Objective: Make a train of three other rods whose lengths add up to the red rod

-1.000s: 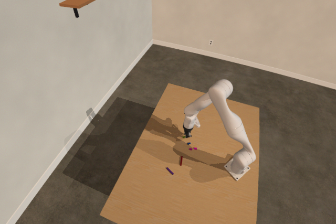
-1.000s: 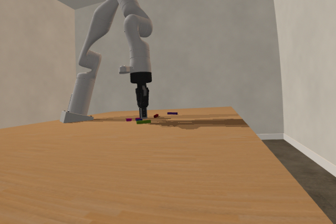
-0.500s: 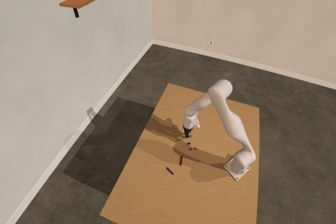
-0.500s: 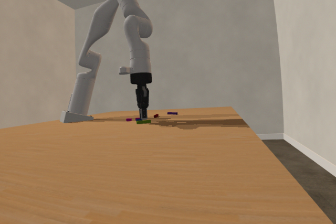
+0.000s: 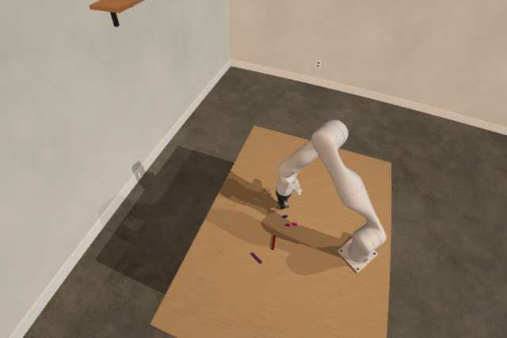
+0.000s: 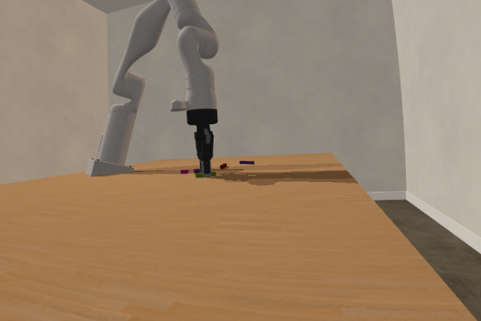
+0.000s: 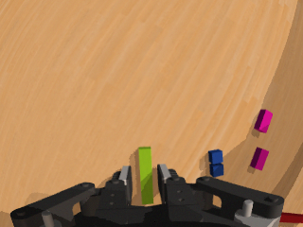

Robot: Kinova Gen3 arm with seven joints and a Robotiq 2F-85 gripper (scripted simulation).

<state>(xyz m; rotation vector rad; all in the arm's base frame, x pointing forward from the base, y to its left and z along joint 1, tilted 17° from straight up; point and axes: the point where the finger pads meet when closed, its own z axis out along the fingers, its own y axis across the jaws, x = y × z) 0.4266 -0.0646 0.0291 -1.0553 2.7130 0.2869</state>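
Right now my hand is 2 cm above the lime-green rod. Round my hand: red rod (6 cm behind, 19 cm to the left, 2 cm below); purple rod (3 cm behind, 30 cm to the left, 2 cm below).
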